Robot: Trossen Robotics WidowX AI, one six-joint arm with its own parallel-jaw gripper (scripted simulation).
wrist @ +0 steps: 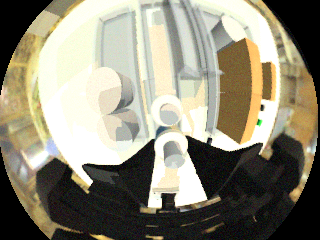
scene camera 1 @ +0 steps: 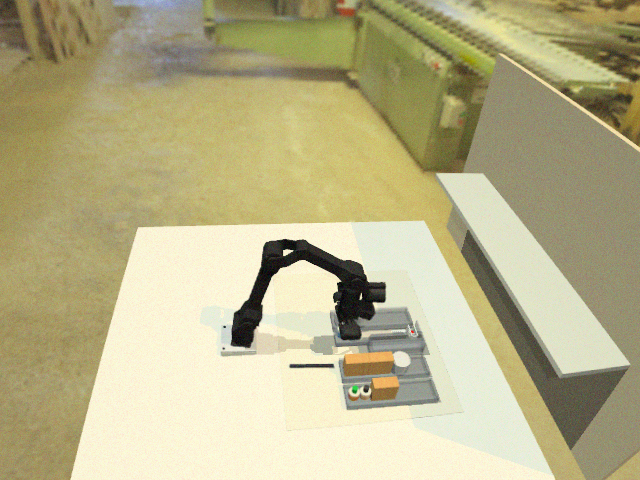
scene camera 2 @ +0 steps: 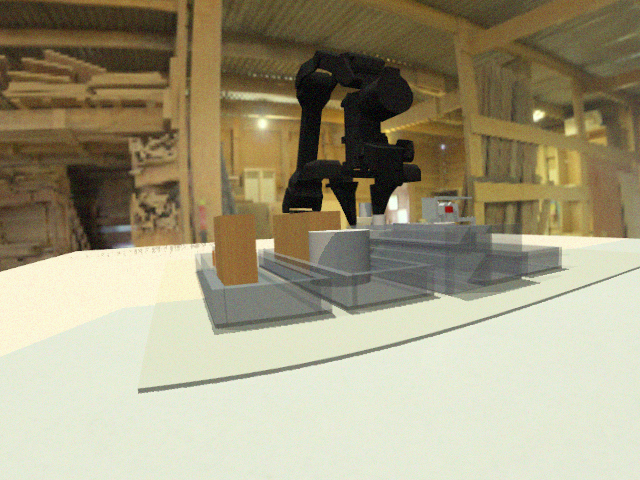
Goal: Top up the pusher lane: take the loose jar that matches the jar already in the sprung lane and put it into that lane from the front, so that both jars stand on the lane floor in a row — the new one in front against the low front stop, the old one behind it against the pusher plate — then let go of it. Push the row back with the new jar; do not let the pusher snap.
Labels:
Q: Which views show my gripper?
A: The wrist view, scene camera 1 and scene camera 2: all of them.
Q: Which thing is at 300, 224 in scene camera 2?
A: An orange box.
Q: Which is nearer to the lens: the grey can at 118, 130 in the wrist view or the orange box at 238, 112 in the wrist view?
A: The grey can.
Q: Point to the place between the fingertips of my gripper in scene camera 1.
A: At 342, 331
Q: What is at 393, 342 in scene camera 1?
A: A sprung lane.

